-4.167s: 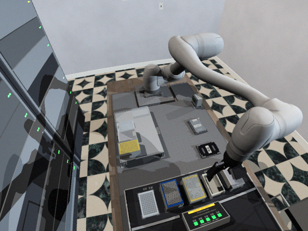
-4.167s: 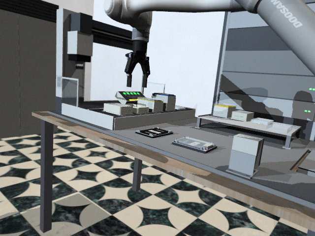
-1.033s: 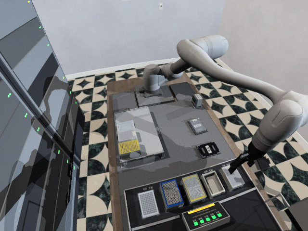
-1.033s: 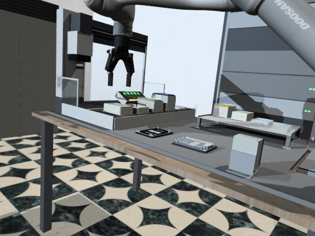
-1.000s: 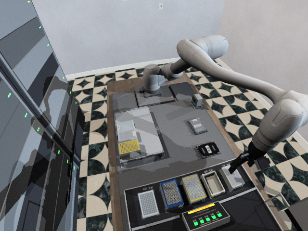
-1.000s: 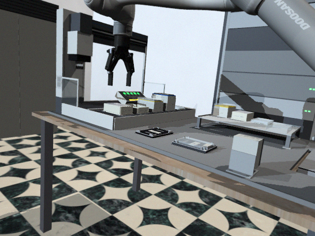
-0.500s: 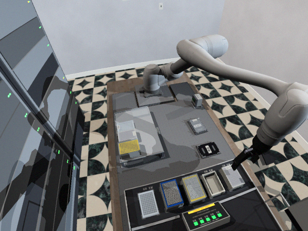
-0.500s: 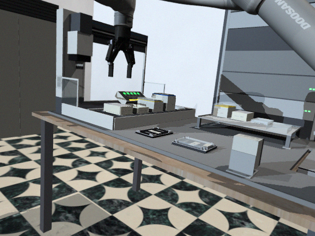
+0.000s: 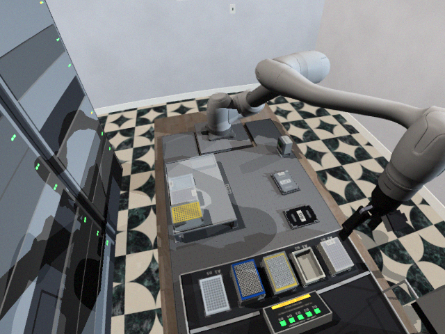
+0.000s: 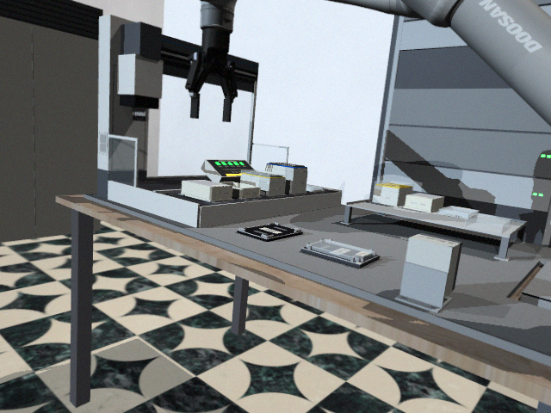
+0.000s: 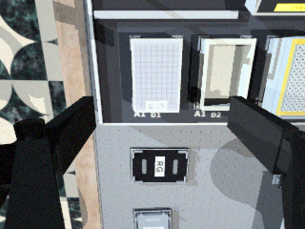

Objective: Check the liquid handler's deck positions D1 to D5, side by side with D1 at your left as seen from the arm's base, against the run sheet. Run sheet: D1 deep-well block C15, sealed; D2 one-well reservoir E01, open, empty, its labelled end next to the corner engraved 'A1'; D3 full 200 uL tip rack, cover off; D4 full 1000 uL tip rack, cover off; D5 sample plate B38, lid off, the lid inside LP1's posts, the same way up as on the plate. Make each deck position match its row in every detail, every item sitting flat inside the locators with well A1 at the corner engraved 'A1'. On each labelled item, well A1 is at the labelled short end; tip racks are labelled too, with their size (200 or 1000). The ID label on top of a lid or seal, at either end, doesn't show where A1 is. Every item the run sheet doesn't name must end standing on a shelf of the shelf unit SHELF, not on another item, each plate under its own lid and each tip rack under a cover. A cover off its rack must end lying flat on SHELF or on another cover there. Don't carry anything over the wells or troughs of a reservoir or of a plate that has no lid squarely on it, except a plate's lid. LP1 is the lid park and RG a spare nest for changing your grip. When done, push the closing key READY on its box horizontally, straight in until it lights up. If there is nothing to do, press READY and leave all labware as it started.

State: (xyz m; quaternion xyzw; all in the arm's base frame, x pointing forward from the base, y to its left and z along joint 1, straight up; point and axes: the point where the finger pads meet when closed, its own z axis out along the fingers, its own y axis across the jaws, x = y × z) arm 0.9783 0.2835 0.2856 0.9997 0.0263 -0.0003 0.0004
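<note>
Now: hand 250 mm to the left of the clear tip rack cover, 180 mm above it and 10 mm short of it. Round my hand: RG nest: 290 mm below, 240 mm behind, 20 mm to the right; blue-rimmed tip rack: 380 mm to the right, 170 mm below, 10 mm ahead; one-well reservoir: 230 mm below, 120 mm to the right, 10 mm ahead.
</note>
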